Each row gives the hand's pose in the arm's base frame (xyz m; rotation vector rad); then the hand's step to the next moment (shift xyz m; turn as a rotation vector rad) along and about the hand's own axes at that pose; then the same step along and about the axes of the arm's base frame.
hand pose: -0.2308 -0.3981 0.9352 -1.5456 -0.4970 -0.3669
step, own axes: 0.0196 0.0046 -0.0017 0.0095 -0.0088 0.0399
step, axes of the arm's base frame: 0.0192 0.0000 0.0064 0.0005 0.0405 0.0108
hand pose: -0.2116 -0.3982 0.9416 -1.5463 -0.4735 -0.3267
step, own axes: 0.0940 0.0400 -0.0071 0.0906 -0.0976 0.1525
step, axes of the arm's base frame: 0.1018 0.0021 0.0111 0.0180 0.1593 0.1237
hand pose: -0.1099 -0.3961 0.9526 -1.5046 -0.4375 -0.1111
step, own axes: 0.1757 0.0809 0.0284 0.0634 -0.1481 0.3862
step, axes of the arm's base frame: 0.1825 0.0685 -0.0149 -0.0732 0.3785 0.1628
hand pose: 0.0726 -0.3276 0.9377 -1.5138 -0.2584 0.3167
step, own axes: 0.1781 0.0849 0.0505 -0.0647 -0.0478 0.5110
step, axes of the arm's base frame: 0.1442 0.1138 -0.0879 -0.2418 0.4516 0.0719
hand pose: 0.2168 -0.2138 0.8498 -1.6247 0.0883 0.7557
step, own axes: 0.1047 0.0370 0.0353 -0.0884 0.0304 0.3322
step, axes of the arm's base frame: 0.0497 0.0613 -0.0857 -0.2220 0.2637 0.0178
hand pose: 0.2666 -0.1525 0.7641 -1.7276 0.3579 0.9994
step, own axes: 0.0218 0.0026 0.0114 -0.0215 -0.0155 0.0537
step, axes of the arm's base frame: 0.0064 0.0140 -0.0193 -0.0268 0.0491 0.0214
